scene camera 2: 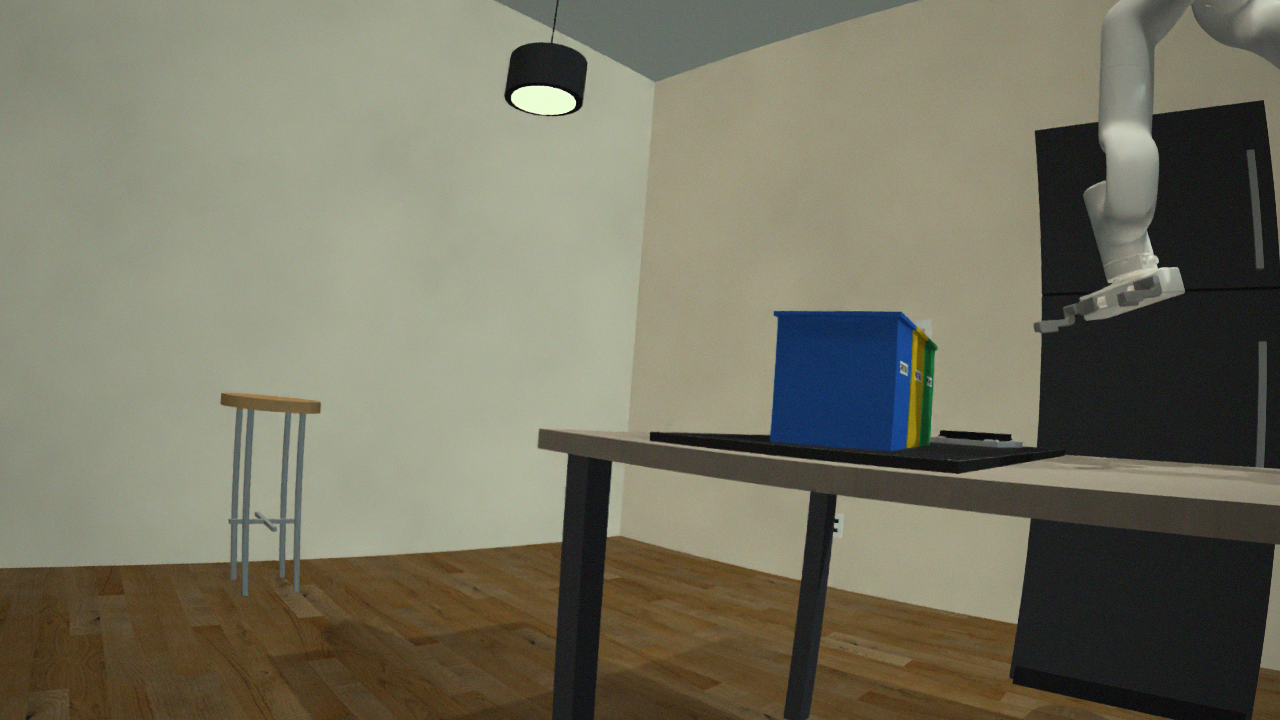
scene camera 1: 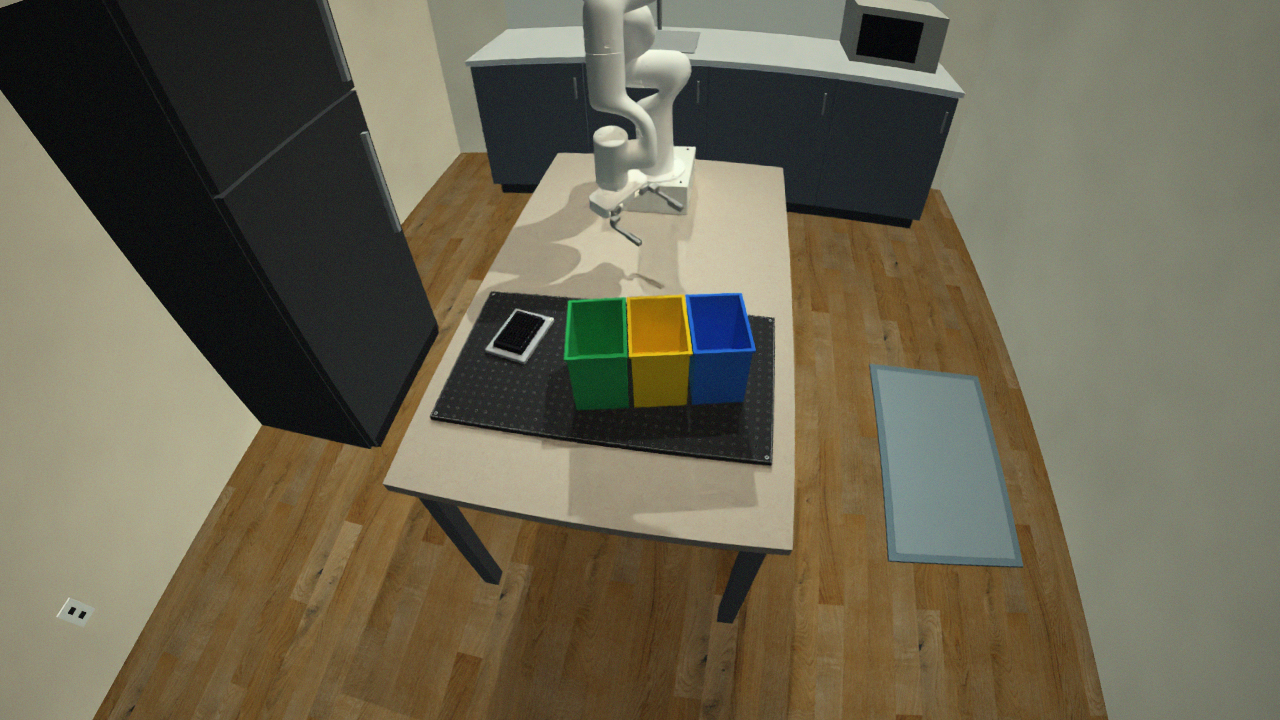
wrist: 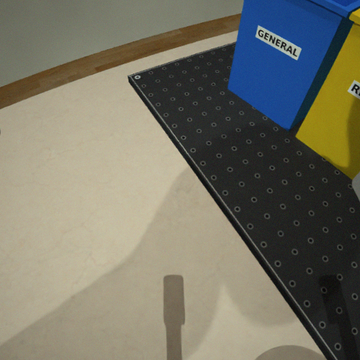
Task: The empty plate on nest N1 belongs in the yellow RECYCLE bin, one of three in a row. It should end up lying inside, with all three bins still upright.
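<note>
The dark plate (scene camera 1: 520, 332) (scene camera 2: 975, 435) lies flat on a light nest (scene camera 1: 510, 356) on the left of the pegboard in scene camera 1. The yellow bin (scene camera 1: 660, 380) (scene camera 2: 917, 394) (wrist: 327, 127) stands upright between the green bin (scene camera 1: 600, 385) (scene camera 2: 930, 402) and the blue bin (scene camera 1: 718, 377) (scene camera 2: 832, 380) (wrist: 280, 75), both upright. The inside of the yellow bin shows no plate in scene camera 1. My gripper (scene camera 1: 658, 224) is open and empty, above the table on the robot-base side of the bins, away from the plate. The plate does not show in the wrist view.
The black pegboard (scene camera 1: 528, 402) (scene camera 2: 948, 464) (wrist: 245, 165) lies on the table (scene camera 1: 501, 465) (scene camera 2: 716, 454) (wrist: 75, 175) under the bins and nest. The three bins stand close side by side and rise well above the low nest. A dark fridge (scene camera 1: 295, 223) (scene camera 2: 1145, 385) stands beside the table.
</note>
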